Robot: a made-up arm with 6 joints. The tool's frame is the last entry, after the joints.
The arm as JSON. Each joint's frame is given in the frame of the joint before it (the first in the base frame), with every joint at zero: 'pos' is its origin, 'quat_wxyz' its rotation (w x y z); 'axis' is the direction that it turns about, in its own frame. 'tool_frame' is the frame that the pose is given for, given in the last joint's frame.
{
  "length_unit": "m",
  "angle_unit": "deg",
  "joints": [
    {
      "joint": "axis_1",
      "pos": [
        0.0,
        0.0,
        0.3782
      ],
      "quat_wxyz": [
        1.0,
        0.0,
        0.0,
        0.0
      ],
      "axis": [
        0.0,
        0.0,
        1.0
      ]
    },
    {
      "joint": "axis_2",
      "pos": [
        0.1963,
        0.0,
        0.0
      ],
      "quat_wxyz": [
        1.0,
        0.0,
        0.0,
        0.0
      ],
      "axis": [
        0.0,
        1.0,
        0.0
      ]
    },
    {
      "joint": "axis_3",
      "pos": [
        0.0,
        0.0,
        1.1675
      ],
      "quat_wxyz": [
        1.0,
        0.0,
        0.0,
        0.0
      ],
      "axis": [
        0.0,
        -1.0,
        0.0
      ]
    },
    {
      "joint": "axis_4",
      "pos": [
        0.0,
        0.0,
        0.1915
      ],
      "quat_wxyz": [
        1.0,
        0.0,
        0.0,
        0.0
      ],
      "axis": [
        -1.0,
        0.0,
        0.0
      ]
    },
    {
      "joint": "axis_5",
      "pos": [
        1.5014,
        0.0,
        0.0
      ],
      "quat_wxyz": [
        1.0,
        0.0,
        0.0,
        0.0
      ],
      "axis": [
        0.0,
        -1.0,
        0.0
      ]
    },
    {
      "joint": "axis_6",
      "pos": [
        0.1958,
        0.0,
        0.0
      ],
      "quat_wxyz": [
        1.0,
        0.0,
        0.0,
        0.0
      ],
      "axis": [
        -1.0,
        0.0,
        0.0
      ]
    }
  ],
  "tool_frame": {
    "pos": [
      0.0,
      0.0,
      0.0
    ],
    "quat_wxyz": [
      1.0,
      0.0,
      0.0,
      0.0
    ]
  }
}
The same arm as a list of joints. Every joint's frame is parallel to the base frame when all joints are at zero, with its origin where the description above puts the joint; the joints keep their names.
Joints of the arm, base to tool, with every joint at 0 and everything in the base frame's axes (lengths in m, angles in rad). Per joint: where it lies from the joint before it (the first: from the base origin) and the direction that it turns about. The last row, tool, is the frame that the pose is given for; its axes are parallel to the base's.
axis_1: xyz 0 0 0.3782 axis 0 0 1
axis_2: xyz 0.1963 0 0 axis 0 1 0
axis_3: xyz 0 0 1.1675 axis 0 -1 0
axis_4: xyz 0 0 0.1915 axis -1 0 0
axis_5: xyz 1.5014 0 0 axis 0 -1 0
axis_6: xyz 0.1958 0 0 axis -1 0 0
tool: xyz 0 0 0

